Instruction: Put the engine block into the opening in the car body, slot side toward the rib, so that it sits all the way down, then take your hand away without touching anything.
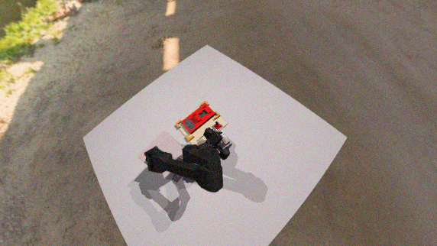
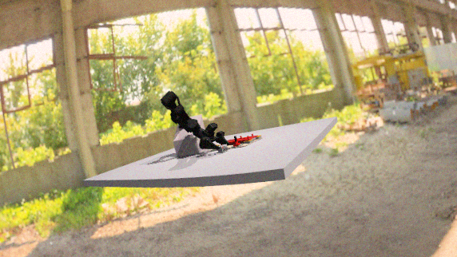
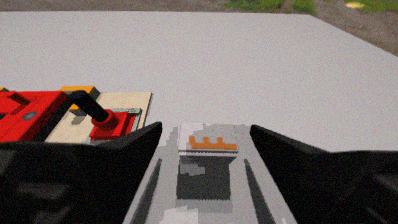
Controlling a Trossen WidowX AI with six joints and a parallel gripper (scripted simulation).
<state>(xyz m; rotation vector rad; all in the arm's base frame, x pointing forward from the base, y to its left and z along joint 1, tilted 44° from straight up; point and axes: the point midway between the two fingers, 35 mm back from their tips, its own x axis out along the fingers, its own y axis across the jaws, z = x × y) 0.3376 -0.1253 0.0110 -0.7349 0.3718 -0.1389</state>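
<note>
Now: gripper tip 20 mm past the grey engine block and 10 mm above it. Round my gripper tip: beige board: 200 mm to the left, 60 mm behind, 20 mm below.
</note>
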